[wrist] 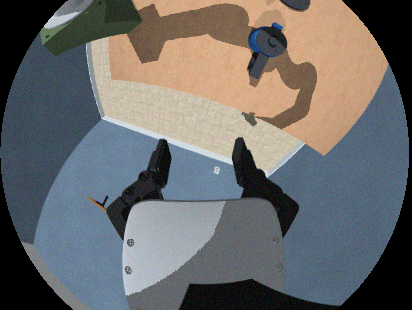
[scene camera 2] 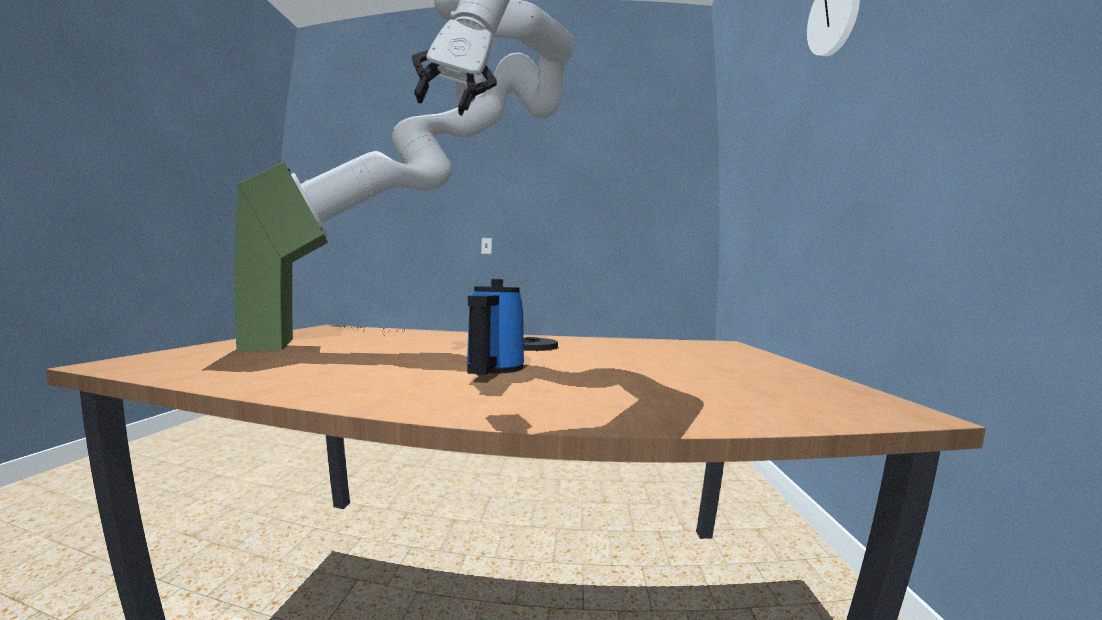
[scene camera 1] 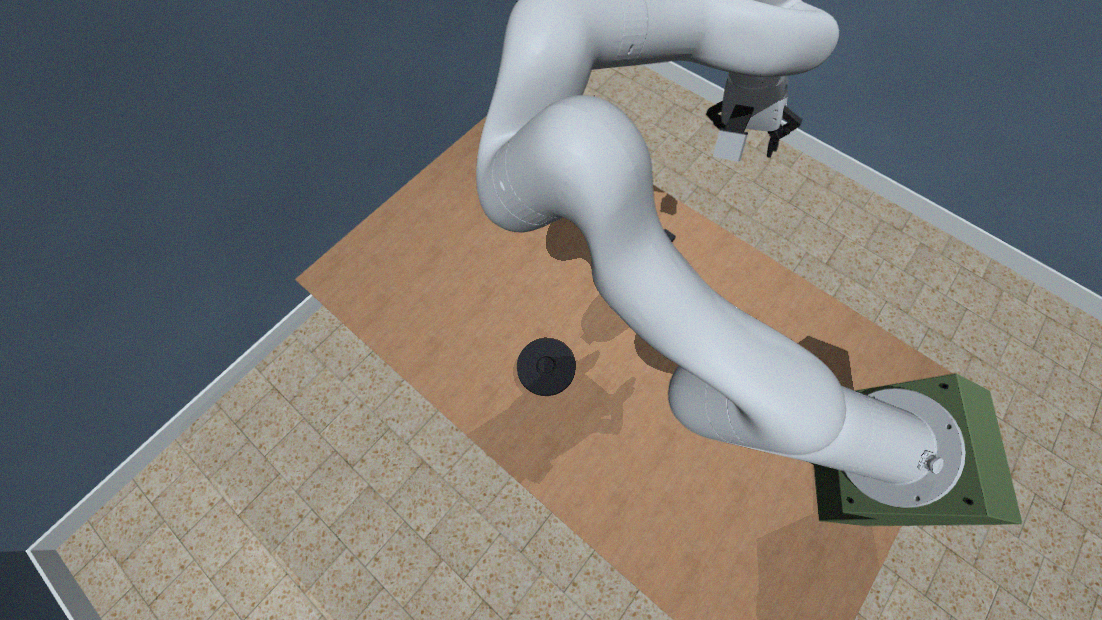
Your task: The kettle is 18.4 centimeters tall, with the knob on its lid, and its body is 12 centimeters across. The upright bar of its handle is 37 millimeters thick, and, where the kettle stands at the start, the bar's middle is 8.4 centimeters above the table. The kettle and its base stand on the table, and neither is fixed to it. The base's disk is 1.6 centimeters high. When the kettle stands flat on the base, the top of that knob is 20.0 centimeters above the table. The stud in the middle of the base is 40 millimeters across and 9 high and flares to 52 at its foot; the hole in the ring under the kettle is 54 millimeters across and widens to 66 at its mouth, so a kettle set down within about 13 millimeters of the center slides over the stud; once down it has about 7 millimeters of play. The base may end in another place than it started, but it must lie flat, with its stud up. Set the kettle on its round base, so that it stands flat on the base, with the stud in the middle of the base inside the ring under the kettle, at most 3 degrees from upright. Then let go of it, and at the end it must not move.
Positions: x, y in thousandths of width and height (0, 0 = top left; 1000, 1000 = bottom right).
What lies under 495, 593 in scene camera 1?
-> A black round base.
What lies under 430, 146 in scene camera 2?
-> The gripper.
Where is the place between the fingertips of the gripper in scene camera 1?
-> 680, 241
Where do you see a blue kettle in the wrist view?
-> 649, 137
